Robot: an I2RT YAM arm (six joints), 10 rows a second.
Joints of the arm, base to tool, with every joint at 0 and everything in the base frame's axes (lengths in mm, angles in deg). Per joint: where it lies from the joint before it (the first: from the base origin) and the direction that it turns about. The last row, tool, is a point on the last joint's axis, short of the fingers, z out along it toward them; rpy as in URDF.
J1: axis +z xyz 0 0 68
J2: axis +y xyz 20 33.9 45.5
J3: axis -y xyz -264 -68.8 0
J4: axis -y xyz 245 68.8 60
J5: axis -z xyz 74 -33.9 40.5
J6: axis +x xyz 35.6 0 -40.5
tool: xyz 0 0 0 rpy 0 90 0
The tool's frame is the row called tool.
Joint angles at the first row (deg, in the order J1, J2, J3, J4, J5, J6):
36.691, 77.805, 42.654, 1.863, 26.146, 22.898
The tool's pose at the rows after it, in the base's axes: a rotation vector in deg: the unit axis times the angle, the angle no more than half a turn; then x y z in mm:
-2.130, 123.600, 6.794, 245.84, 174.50, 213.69
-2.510, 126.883, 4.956, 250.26, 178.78, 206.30
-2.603, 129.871, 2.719, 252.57, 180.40, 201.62
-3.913, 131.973, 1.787, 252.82, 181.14, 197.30
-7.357, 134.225, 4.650, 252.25, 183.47, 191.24
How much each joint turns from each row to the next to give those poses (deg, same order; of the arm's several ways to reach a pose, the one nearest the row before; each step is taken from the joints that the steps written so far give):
1.623, 4.395, 3.321, -3.428, -0.343, 0.634
0.105, 2.630, 1.848, -3.130, -0.100, 0.940
-0.010, 1.689, 1.621, -3.682, 0.201, 0.878
0.006, 0.920, 0.541, -1.885, -0.700, -0.214
-0.007, 0.779, -0.309, 0.186, -3.884, -1.136

